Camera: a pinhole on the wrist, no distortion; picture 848 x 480 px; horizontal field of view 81.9 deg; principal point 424.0 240.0 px. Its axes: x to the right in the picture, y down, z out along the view. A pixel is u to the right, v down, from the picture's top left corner.
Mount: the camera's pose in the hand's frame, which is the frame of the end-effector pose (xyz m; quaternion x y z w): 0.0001 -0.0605 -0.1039 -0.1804 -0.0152 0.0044 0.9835
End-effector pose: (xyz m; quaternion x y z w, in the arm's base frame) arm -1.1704 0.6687 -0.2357 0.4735 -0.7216 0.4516 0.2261
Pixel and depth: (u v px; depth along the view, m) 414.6 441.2 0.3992
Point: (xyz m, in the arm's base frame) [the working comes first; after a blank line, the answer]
In the camera's frame: -0.0077 0.1644 0.3992

-1.3481 0.5300 -0.4571
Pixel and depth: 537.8 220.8 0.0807
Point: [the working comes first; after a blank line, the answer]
In the camera's frame: 0.0188 -0.0032 0.0807

-1.1498 0.6791 -0.1951
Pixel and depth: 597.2 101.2 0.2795
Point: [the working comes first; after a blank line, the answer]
In the camera's frame: 0.0991 -0.0794 0.2795

-1.1617 0.4574 -0.2447
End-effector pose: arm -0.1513 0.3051 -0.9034 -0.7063 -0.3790 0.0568 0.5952
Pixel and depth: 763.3 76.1 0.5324
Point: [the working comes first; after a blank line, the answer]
In the camera's frame: 0.3697 -0.1786 0.5324

-0.1657 0.8913 -0.8760
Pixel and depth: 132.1 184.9 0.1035
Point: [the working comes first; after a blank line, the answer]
In the camera's frame: -0.0618 -0.0117 0.1035

-0.2112 0.2623 -0.8947
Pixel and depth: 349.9 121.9 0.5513
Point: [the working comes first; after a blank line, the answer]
In the camera's frame: -0.0836 -0.1333 0.5513

-0.4603 0.6084 -1.0789
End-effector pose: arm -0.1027 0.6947 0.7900 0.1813 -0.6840 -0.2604 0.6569
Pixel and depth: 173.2 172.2 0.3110
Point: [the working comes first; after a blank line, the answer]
In the camera's frame: -0.1596 -0.0432 0.3110

-0.2861 0.8236 0.6580
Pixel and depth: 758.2 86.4 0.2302
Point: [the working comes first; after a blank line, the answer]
In the camera's frame: 0.1575 -0.0724 0.2302

-0.2580 0.5872 0.8845
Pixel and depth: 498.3 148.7 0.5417
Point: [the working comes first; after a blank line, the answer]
In the camera's frame: 0.0824 -0.1012 0.5417

-0.5413 0.7384 0.8649
